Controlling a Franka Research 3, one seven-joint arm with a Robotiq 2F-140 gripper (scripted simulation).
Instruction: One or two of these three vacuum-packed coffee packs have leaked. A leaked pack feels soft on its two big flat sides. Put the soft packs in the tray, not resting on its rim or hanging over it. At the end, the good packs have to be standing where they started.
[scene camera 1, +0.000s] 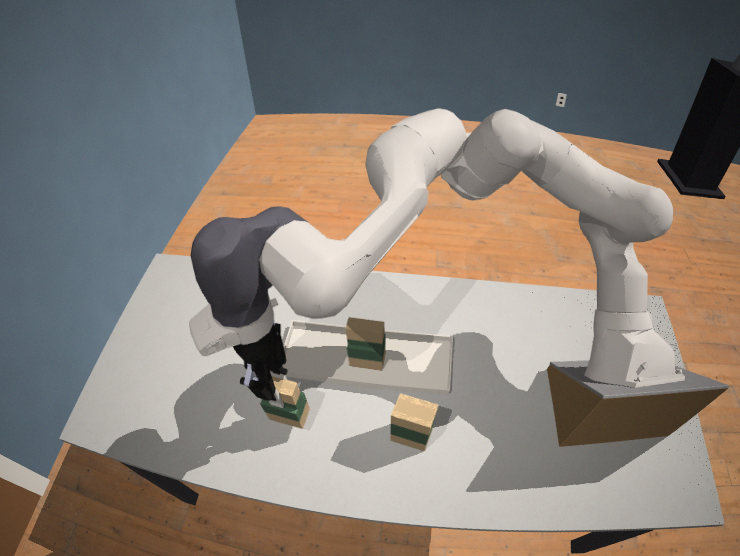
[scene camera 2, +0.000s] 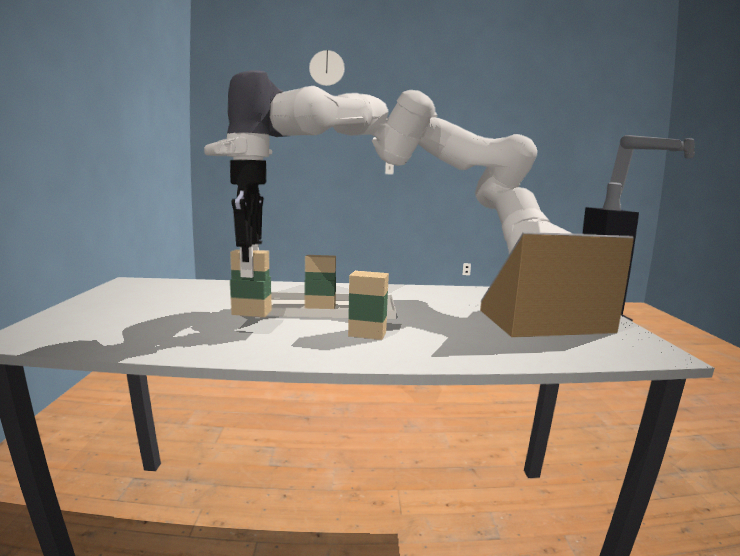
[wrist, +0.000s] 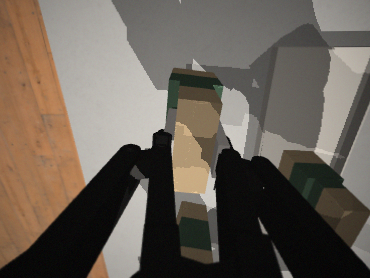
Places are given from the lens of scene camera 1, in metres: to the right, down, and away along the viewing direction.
my gripper (scene camera 1: 280, 396): -0.18, 0.23, 0.83
shallow white tray (scene camera 1: 314, 351): -0.13, 0.18, 1.05
